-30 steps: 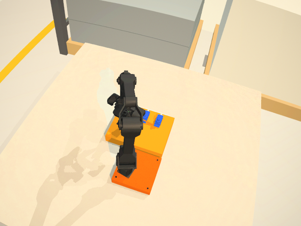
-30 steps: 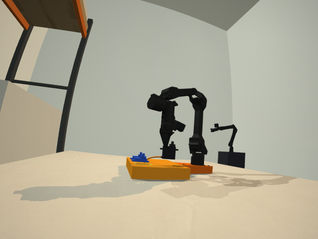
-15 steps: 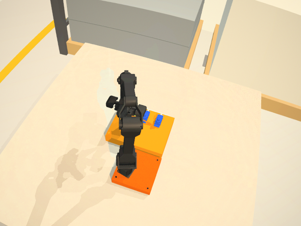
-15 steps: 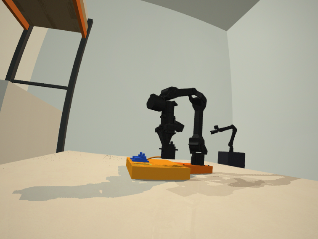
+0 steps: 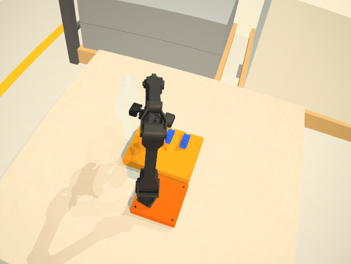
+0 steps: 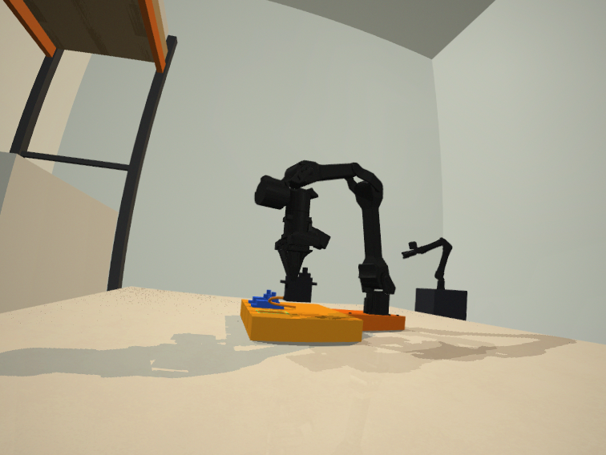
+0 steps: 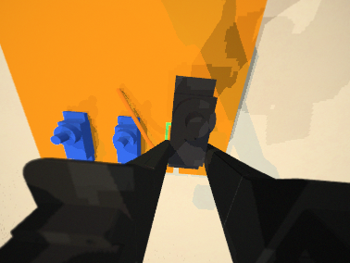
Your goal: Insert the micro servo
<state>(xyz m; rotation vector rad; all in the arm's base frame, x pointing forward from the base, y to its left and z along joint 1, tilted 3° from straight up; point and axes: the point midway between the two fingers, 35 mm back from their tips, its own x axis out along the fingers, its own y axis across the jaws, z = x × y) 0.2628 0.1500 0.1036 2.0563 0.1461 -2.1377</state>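
Now: gripper tip 100 mm above the orange deck, 90 mm to the left of it and 50 mm past it.
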